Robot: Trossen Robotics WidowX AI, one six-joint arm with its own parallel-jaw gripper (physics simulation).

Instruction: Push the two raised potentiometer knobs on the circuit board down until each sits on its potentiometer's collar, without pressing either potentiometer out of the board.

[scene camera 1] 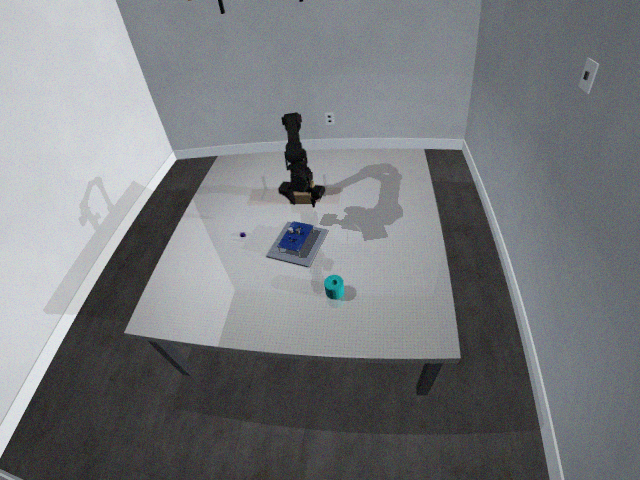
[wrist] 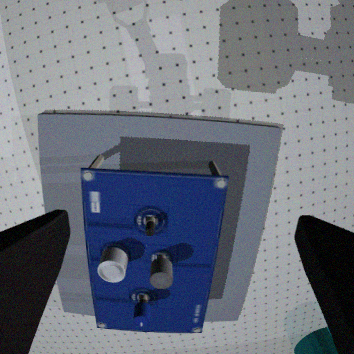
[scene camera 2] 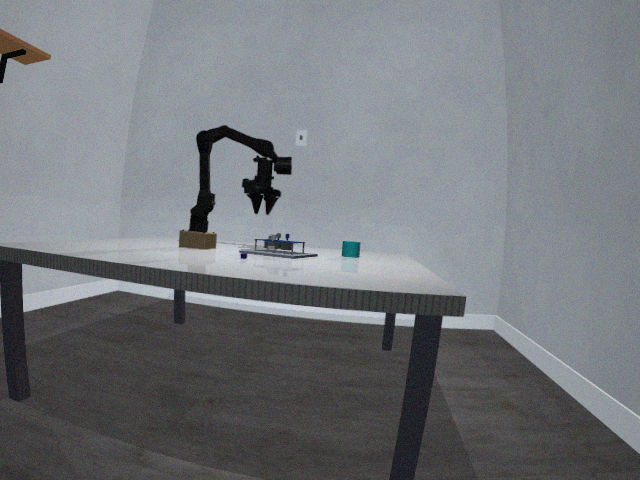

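Pixels of known places: gripper, between the fingertips: [scene camera 1: 304, 205] [wrist: 185, 226] [scene camera 2: 262, 214]; arm's base, origin of its link: [scene camera 2: 197, 231].
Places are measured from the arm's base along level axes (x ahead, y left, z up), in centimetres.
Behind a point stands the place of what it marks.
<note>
The blue circuit board [scene camera 1: 295, 242] @[z -1.2, x 36.8, y -4.9 cm] [scene camera 2: 297, 241] @[z -1.2, x 39.1, y -8.3 cm] [wrist: 190, 210] stands on thin posts above a grey base plate [scene camera 1: 316, 248] @[z -5.3, x 37.8, y 3.3 cm] [scene camera 2: 310, 254] @[z -5.3, x 44.1, y -5.1 cm] [wrist: 265, 165] @[z -5.3, x 29.8, y 6.9 cm]. In the wrist view, a white knob [wrist: 113, 264] @[z 1.0, x 29.9, y -6.1 cm] stands at the board's left and a grey knob [wrist: 161, 272] @[z 1.5, x 31.4, y -3.2 cm] beside it. Both look raised, but their gaps to the collars are hidden. A bare metal shaft [wrist: 150, 224] @[z -0.1, x 28.5, y -2.7 cm] stands above them in the picture. A small dark blue-tipped part [wrist: 142, 307] @[z 0.7, x 34.8, y -6.3 cm] stands below them. My gripper [scene camera 1: 303, 203] @[z 8.1, x 25.0, y 0.6 cm] [scene camera 2: 262, 212] @[z 8.1, x 25.0, y 0.6 cm] [wrist: 185, 226] @[z 8.1, x 25.0, y 0.6 cm] is open and empty, high above the board, its fingers wide apart.
A teal cylinder [scene camera 1: 334, 289] @[z -0.2, x 63.8, y 8.7 cm] [scene camera 2: 351, 249] @[z -3.1, x 60.4, y 5.3 cm] [wrist: 317, 344] @[z -3.6, x 57.1, y 8.3 cm] stands on the table [scene camera 1: 392, 320] @[z -6.1, x 76.6, y 27.7 cm] [scene camera 2: 372, 273] @[z -6.1, x 58.8, y -48.0 cm], beyond the board from the arm. A tiny purple object [scene camera 1: 242, 234] @[z -4.8, x 23.6, y -30.0 cm] [scene camera 2: 243, 255] @[z -5.2, x 23.2, y -31.2 cm] lies beside the base plate. The arm stands on a wooden block [scene camera 2: 197, 240] @[z -3.0, x 2.1, y -7.1 cm].
</note>
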